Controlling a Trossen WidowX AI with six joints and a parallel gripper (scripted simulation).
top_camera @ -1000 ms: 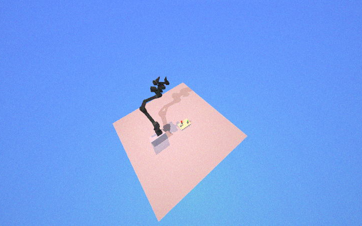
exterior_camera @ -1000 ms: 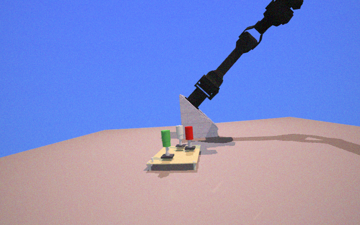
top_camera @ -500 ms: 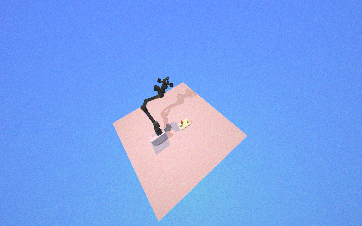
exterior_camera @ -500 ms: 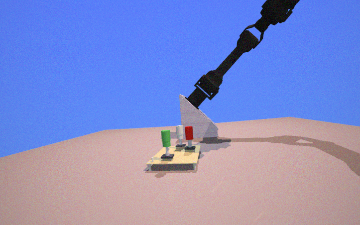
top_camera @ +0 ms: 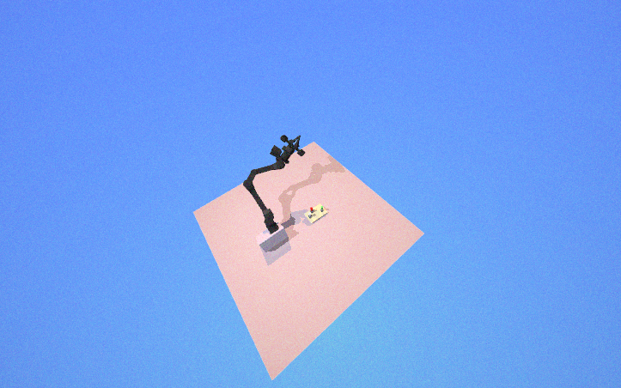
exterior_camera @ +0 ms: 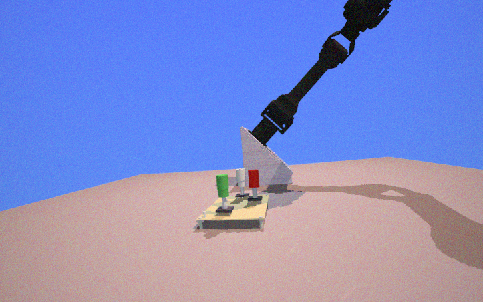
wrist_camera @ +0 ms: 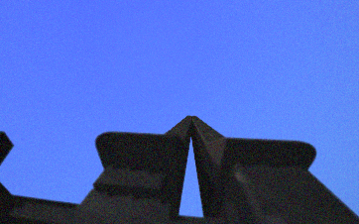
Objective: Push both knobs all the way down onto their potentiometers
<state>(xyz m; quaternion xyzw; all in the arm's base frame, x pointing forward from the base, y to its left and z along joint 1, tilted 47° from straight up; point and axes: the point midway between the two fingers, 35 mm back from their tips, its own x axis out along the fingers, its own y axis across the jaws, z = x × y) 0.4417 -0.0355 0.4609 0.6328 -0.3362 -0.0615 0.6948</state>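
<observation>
My gripper tip is now 15 cm past the white knob, 30 cm to the left of it and 48 cm above it. From my gripper tip the other things lie so: green knob (4 cm behind, 30 cm to the right, 48 cm below).
</observation>
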